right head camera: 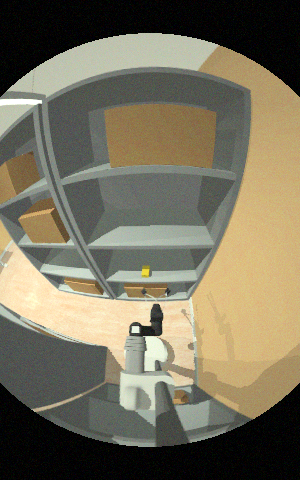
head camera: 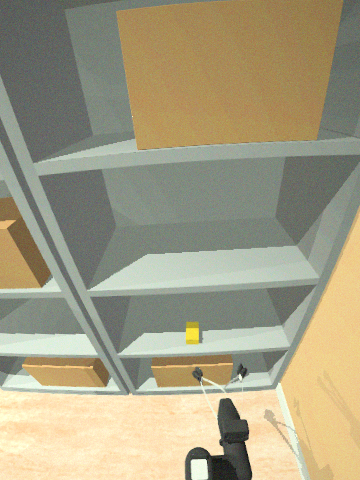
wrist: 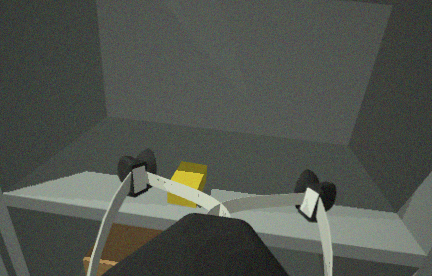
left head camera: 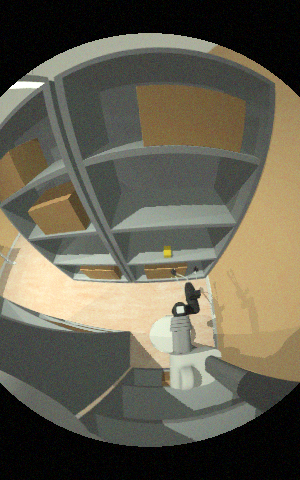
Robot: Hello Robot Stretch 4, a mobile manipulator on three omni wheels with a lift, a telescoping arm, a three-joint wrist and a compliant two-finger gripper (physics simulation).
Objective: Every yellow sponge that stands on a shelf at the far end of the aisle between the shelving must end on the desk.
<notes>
In view: the gripper (head camera: 218, 367).
The gripper also shows in the wrist view (wrist: 225, 175).
</notes>
